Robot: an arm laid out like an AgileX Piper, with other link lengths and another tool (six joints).
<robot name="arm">
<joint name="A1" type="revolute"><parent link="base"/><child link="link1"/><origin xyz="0.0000 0.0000 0.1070"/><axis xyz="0 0 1"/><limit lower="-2.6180" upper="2.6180"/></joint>
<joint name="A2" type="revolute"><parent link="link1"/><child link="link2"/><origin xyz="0.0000 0.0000 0.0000" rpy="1.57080 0.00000 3.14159"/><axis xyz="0 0 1"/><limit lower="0.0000" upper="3.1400"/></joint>
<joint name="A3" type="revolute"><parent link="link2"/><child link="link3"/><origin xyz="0.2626 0.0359 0.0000"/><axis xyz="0 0 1"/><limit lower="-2.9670" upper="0.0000"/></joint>
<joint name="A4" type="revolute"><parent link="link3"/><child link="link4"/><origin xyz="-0.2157 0.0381 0.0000" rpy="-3.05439 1.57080 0.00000"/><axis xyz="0 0 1"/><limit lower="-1.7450" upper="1.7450"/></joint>
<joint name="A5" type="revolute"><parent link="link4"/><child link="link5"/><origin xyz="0.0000 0.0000 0.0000" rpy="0.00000 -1.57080 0.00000"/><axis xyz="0 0 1"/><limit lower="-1.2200" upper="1.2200"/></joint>
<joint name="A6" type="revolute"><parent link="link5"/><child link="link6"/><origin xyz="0.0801 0.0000 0.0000" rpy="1.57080 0.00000 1.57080"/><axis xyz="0 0 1"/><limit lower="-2.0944" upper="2.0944"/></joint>
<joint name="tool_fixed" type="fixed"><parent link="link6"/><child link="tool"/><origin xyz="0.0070 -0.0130 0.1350" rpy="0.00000 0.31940 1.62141"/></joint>
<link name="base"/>
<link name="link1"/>
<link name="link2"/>
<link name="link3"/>
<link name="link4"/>
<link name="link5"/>
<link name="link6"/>
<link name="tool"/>
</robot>
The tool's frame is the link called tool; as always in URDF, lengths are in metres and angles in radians.
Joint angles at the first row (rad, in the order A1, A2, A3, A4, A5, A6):
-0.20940 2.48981 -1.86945 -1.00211 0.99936 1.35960
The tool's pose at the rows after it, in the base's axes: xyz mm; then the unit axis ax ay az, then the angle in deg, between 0 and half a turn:
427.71 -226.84 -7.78 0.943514 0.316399 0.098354 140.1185
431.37 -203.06 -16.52 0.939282 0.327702 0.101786 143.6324
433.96 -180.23 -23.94 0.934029 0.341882 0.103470 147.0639
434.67 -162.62 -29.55 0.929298 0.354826 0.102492 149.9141
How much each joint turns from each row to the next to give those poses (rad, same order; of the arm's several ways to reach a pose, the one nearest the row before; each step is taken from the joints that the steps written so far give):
0.03764 0.00002 -0.00004 0.05873 0.00002 -0.01348
0.03553 0.00089 0.00002 0.06943 0.00027 -0.04120
0.03331 -0.00003 0.00004 0.06630 0.00108 -0.04702
0.02451 0.00002 -0.00002 0.05403 0.00316 -0.04423

